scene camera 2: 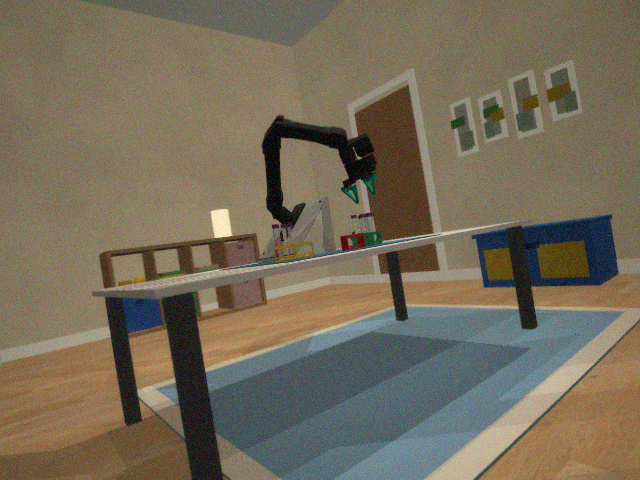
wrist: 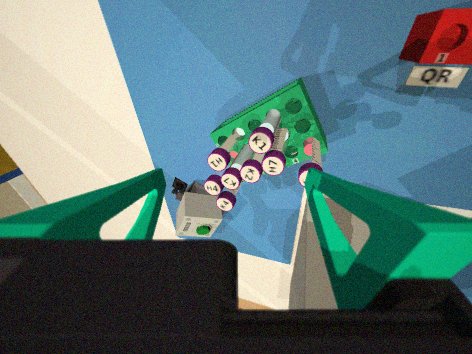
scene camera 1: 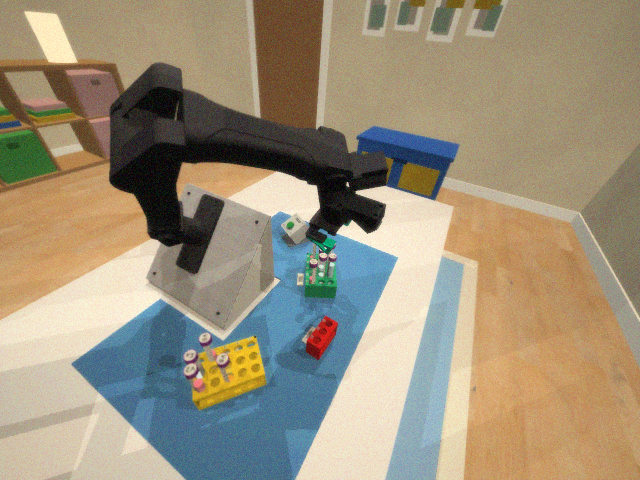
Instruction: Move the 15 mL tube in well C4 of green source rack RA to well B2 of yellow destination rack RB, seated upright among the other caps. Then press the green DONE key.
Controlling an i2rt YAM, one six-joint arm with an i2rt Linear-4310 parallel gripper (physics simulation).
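Places are measured from the arm's base along level axes (x ahead, y left, z up), in centimetres.
Pixels of known places: gripper, fingertip midpoint: (scene camera 2: pixel 366 199) (wrist: pixel 235 176) (scene camera 1: pixel 336 238); arm's base, link origin: (scene camera 2: pixel 292 222) (scene camera 1: pixel 201 233).
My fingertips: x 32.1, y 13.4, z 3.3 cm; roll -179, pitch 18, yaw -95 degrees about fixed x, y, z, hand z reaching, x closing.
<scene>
For each thing: its top centre in the pictures, then the offset to it from my fingertips. "spot": a spot on its surface instead. Level surfaces: height alone.
- green source rack, top centre: (wrist: pixel 264 143) (scene camera 1: pixel 321 268) (scene camera 2: pixel 366 233) dz -12.9, dx -3.4, dy +0.5 cm
- K1, surface spot: (wrist: pixel 261 140) spot: dz -5.4, dx +0.2, dy -0.7 cm
- K2, top centre: (wrist: pixel 249 174) dz -5.4, dx -3.4, dy +0.5 cm
- H1, surface spot: (wrist: pixel 218 159) spot: dz -5.4, dx -2.0, dy +3.7 cm
- yellow destination rack, top centre: (scene camera 1: pixel 227 364) (scene camera 2: pixel 293 244) dz -12.9, dx -7.1, dy -32.6 cm
- green DONE key, top centre: (wrist: pixel 200 233) (scene camera 1: pixel 290 222) dz -10.4, dx -21.0, dy +11.9 cm
- small red rack, top centre: (scene camera 1: pixel 323 331) (scene camera 2: pixel 351 234) dz -12.9, dx +6.0, dy -16.7 cm
- QR label, surface spot: (wrist: pixel 436 76) spot: dz -17.7, dx +2.8, dy -16.5 cm
- blue mat, surface height: dz -17.9 cm
The green source rack (scene camera 1: pixel 320 290) (scene camera 2: pixel 374 238) (wrist: pixel 277 100) holds several upright purple-capped tubes. In the wrist view their caps include K1 (wrist: pixel 261 140), K2 (wrist: pixel 251 171) and H1 (wrist: pixel 218 159); I cannot tell which is in C4. My gripper (scene camera 1: pixel 337 236) (scene camera 2: pixel 364 197) (wrist: pixel 235 176) is open and empty, above the rack's tubes. Its right fingertip partly covers one cap in the wrist view. The yellow destination rack (scene camera 1: pixel 235 392) (scene camera 2: pixel 302 244) holds several capped tubes toward its left end in scene camera 1. The green DONE key (scene camera 1: pixel 290 225) (wrist: pixel 203 230) is on a grey box.
A small red rack (scene camera 1: pixel 321 338) (wrist: pixel 425 50) stands between the green and yellow racks, with a QR label (wrist: pixel 436 76) beside it. The grey wedge-shaped arm base (scene camera 1: pixel 232 248) stands beside the racks. The blue mat (scene camera 1: pixel 289 413) lies under the racks.
</scene>
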